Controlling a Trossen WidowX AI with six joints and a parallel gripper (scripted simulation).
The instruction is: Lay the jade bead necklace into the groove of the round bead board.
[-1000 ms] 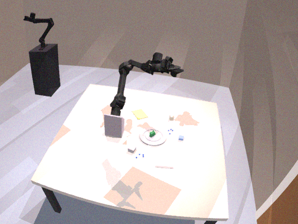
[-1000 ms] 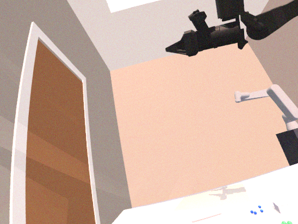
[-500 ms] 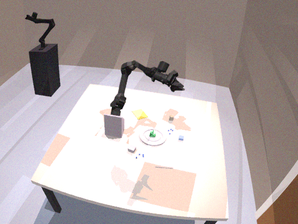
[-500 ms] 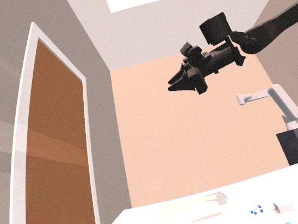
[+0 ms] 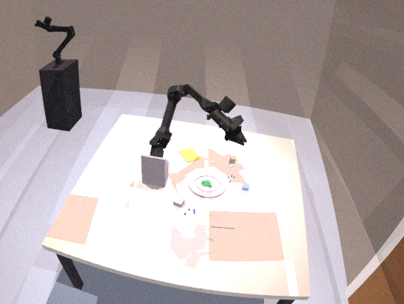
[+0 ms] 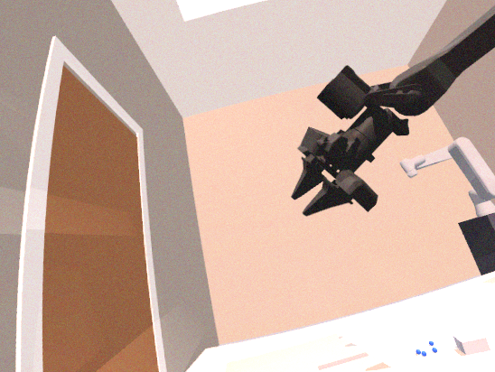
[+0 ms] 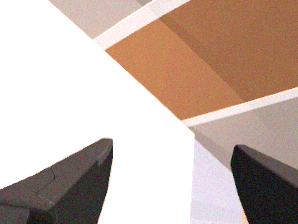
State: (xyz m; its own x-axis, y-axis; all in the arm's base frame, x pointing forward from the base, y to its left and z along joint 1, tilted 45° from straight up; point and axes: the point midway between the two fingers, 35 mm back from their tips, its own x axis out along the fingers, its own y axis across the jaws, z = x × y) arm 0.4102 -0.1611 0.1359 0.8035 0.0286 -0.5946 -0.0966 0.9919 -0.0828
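My gripper tip is now 340 mm above the round white bead board, 150 mm past it and 60 mm to the right of it. The rest, counted from my gripper tip: thin rod (340 mm below, 230 mm to the right, 40 mm behind); then blue block (340 mm below, 80 mm to the left, 60 mm ahead); then cream block (330 mm below, 300 mm to the left, 30 mm behind).
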